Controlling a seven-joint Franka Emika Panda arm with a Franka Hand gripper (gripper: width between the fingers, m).
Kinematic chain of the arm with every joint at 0, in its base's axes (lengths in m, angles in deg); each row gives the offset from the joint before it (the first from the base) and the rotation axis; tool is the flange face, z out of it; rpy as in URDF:
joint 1: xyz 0 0 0.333 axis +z
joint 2: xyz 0 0 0 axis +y
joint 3: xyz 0 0 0.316 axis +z
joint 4: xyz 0.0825 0 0 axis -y
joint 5: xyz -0.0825 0 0.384 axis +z
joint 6: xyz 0 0 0 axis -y
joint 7: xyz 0.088 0 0 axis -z
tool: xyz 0 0 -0.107 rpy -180 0 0
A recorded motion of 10 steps. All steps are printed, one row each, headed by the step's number.
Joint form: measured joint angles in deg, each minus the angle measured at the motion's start. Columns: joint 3, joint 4, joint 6, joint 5, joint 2, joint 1, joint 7.
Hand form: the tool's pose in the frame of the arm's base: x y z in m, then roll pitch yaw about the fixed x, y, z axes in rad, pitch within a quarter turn. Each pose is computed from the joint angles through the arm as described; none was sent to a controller.
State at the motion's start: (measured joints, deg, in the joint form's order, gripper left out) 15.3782 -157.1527 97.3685 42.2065 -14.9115 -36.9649 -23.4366
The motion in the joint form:
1: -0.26 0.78 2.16 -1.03 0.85 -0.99 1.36
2: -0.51 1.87 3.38 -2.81 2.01 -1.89 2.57
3: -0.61 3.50 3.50 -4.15 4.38 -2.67 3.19
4: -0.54 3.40 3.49 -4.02 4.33 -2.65 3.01
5: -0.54 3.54 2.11 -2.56 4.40 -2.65 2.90
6: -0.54 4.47 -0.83 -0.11 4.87 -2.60 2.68
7: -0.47 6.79 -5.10 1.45 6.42 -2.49 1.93
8: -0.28 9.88 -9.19 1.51 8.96 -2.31 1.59
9: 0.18 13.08 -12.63 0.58 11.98 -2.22 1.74
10: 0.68 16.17 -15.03 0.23 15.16 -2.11 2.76
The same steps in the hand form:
1: 0.3094 -0.0717 0.2753 -2.3835 0.5454 -0.2306
2: 0.3133 -0.0836 0.2740 -2.4232 0.5489 -0.2660
3: 0.3186 -0.0923 0.2696 -2.4314 0.5673 -0.2731
4: 0.3183 -0.0914 0.2694 -2.4285 0.5661 -0.2699
5: 0.3190 -0.0879 0.2710 -2.3918 0.5768 -0.2610
6: 0.3237 -0.0821 0.2761 -2.3189 0.5932 -0.2328
7: 0.3332 -0.0767 0.2836 -2.2268 0.6079 -0.1620
8: 0.3447 -0.0734 0.2888 -2.1500 0.6275 -0.0785
9: 0.3559 -0.0714 0.2904 -2.0918 0.6535 0.0034
10: 0.3685 -0.0701 0.2898 -2.0437 0.6827 0.0598

